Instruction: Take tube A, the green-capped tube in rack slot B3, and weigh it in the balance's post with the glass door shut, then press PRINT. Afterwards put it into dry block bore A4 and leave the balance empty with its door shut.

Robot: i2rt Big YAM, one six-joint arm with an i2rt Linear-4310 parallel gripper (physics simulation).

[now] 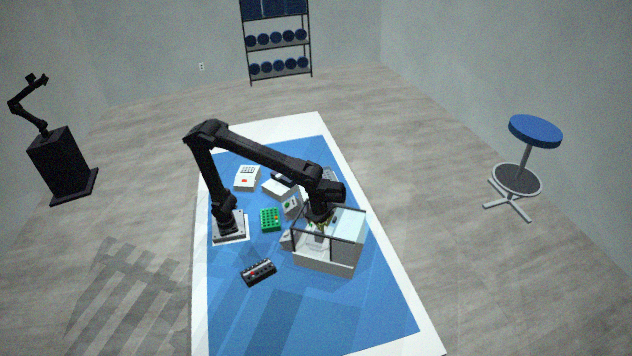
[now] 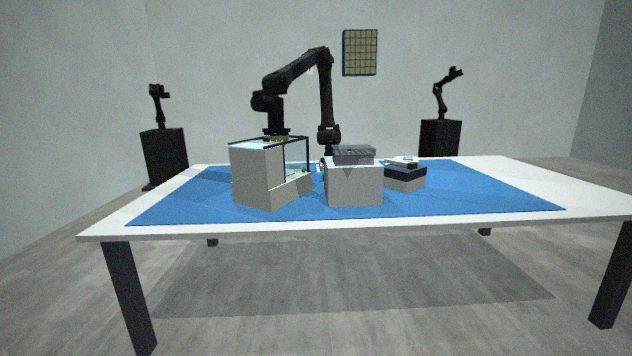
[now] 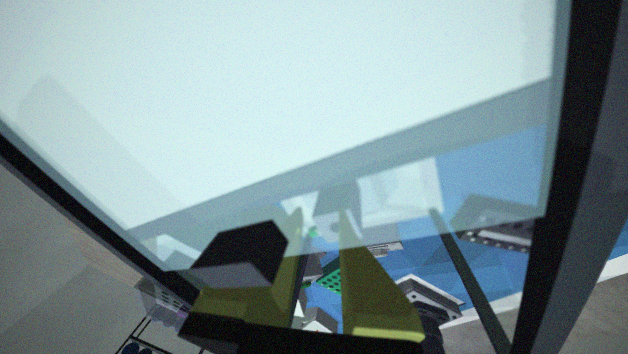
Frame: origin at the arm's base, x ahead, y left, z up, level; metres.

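Where they show: gripper, fingertip midpoint: (image 1: 323,228) (image 3: 320,213); arm's base at its link origin: (image 1: 227,224).
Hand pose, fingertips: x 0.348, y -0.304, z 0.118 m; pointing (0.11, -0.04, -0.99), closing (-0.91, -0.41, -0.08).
Things, the pixels of their top centre, and the offset from my fingertips. "spot": a spot on its surface instead. Level surfaces: height alone.
- small black handle at a spot on its surface: (image 3: 239,255) (image 1: 335,220) spot: dx +0.027, dy -0.042, dz +0.071 m
- pale top glass panel at its top centre: (image 2: 254,139) (image 1: 350,221) dx +0.070, dy -0.073, dz +0.073 m
- red button at a spot on its surface: (image 1: 247,176) spot: dx -0.180, dy +0.576, dz -0.088 m
- white device with a green button, surface spot: (image 1: 287,203) spot: dx -0.059, dy +0.278, dz -0.077 m
- dark-lidded box at its top centre: (image 2: 396,159) (image 1: 283,171) dx -0.009, dy +0.479, dz -0.047 m
- tall white box with a grey top, top centre: (image 3: 214,338) (image 2: 349,143) (image 1: 309,178) dx +0.050, dy +0.259, dz +0.041 m
- black strip rack at its top centre: (image 3: 523,241) (image 1: 257,267) dx -0.283, dy +0.004, dz -0.101 m
- blue mat at its surface level: dz -0.149 m
My gripper (image 1: 319,226) (image 2: 276,138) (image 3: 319,220) points down at the top of the balance's glass case (image 1: 329,256) (image 2: 254,176). Its yellow fingers stand close together with nothing between them. A small black handle (image 1: 334,218) (image 3: 239,255) on the pale top glass panel (image 1: 350,223) (image 3: 263,101) lies against the outer side of the left finger. The grey post (image 1: 319,239) stands inside the case, with no tube in it. The green tube rack (image 1: 270,219) (image 3: 330,278) stands left of the balance. I cannot make out the green-capped tube in it.
A white block with a grid of bores and a red button (image 1: 247,176) stands behind the rack. A white device with a green button (image 1: 287,203), a dark-lidded box (image 2: 404,174), a tall white box with a grey top (image 2: 353,181) and a black strip rack (image 1: 258,271) also stand on the blue mat (image 1: 309,309).
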